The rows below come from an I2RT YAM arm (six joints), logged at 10 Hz.
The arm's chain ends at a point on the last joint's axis. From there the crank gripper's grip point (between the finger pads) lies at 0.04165 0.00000 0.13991 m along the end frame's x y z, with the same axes.
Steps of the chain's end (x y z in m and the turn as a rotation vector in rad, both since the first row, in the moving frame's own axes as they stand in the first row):
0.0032, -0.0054, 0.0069, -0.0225, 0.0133, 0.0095
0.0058, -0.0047, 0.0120, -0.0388, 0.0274, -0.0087
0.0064, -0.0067, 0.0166, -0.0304, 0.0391, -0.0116
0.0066, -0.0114, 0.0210, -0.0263, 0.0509, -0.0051
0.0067, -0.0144, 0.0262, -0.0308, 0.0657, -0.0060
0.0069, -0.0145, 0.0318, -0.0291, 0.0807, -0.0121
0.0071, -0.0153, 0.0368, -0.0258, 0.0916, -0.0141
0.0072, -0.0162, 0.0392, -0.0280, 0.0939, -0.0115
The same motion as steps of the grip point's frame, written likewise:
0.0050, -0.0019, 0.0063, -0.0225, 0.0133, 0.0095
0.0096, 0.0003, 0.0107, -0.0388, 0.0274, -0.0087
0.0119, -0.0030, 0.0148, -0.0304, 0.0391, -0.0116
0.0137, -0.0080, 0.0187, -0.0263, 0.0509, -0.0051
0.0158, -0.0104, 0.0231, -0.0308, 0.0657, -0.0060
0.0181, -0.0111, 0.0279, -0.0291, 0.0807, -0.0121
0.0197, -0.0124, 0.0324, -0.0258, 0.0916, -0.0141
0.0202, -0.0129, 0.0346, -0.0280, 0.0939, -0.0115

